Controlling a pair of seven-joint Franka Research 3 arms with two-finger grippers.
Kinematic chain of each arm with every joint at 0, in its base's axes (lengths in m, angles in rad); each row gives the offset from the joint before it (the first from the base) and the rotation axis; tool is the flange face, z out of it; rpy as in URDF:
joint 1: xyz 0 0 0.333 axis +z
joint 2: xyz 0 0 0 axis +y
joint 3: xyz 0 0 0.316 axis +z
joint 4: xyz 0.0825 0 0 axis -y
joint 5: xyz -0.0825 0 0.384 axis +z
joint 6: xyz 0 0 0 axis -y
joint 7: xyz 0.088 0 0 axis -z
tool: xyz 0 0 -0.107 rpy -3.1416 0 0
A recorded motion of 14 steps. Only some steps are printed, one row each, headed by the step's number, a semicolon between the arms.
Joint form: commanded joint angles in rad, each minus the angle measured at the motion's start. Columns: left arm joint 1, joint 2, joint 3, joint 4, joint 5, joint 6, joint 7; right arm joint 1, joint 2, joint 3, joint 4, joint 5, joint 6, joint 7.
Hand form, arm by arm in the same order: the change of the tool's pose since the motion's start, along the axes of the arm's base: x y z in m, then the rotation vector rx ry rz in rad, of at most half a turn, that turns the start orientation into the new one. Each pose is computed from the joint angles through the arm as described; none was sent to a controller.
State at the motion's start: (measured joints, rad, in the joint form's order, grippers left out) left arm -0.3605 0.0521 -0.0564 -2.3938 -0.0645 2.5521 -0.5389; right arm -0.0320 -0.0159 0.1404 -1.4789 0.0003 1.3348 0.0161
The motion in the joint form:
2: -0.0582 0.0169 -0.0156 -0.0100 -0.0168 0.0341 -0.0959; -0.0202 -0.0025 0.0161 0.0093 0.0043 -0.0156 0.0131
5: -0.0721 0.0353 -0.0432 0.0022 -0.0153 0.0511 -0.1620; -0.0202 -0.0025 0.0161 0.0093 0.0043 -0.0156 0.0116
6: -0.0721 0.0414 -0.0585 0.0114 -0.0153 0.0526 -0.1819; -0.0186 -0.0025 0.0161 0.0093 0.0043 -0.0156 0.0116
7: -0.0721 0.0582 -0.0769 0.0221 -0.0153 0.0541 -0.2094; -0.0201 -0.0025 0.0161 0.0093 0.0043 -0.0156 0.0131
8: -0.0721 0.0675 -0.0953 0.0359 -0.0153 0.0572 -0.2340; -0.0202 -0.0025 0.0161 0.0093 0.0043 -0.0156 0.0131
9: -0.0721 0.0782 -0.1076 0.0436 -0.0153 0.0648 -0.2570; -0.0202 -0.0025 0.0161 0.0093 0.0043 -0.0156 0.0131
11: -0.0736 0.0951 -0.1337 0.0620 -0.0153 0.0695 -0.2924; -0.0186 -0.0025 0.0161 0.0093 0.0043 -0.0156 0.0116
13: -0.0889 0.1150 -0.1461 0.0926 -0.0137 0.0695 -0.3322; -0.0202 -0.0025 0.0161 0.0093 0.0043 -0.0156 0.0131
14: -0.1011 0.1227 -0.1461 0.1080 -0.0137 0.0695 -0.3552; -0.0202 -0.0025 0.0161 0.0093 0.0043 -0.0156 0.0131
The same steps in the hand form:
2: -0.0167 -0.0328 -0.0092 -0.0205 0.0066 0.0361; -0.0025 -0.0017 0.0043 0.0015 0.0040 -0.0166
5: -0.0224 -0.0537 -0.0118 -0.0328 0.0046 0.0601; -0.0025 -0.0017 0.0043 0.0017 0.0041 -0.0151
6: -0.0238 -0.0621 -0.0110 -0.0386 0.0037 0.0647; -0.0026 -0.0008 0.0043 0.0017 0.0041 -0.0135
7: -0.0261 -0.0718 -0.0151 -0.0416 0.0124 0.0740; -0.0025 -0.0016 0.0043 0.0015 0.0041 -0.0165
8: -0.0273 -0.0824 -0.0138 -0.0507 0.0105 0.0804; -0.0025 -0.0017 0.0043 0.0015 0.0040 -0.0166
9: -0.0284 -0.0893 -0.0154 -0.0575 0.0108 0.0916; -0.0025 -0.0017 0.0043 0.0015 0.0040 -0.0166
11: -0.0317 -0.1047 -0.0160 -0.0694 0.0136 0.1000; -0.0026 -0.0008 0.0043 0.0017 0.0041 -0.0135
13: -0.0326 -0.1223 -0.0138 -0.0834 0.0133 0.1113; -0.0025 -0.0017 0.0043 0.0015 0.0040 -0.0166
14: -0.0327 -0.1304 -0.0116 -0.0915 0.0116 0.1221; -0.0025 -0.0017 0.0043 0.0015 0.0040 -0.0166

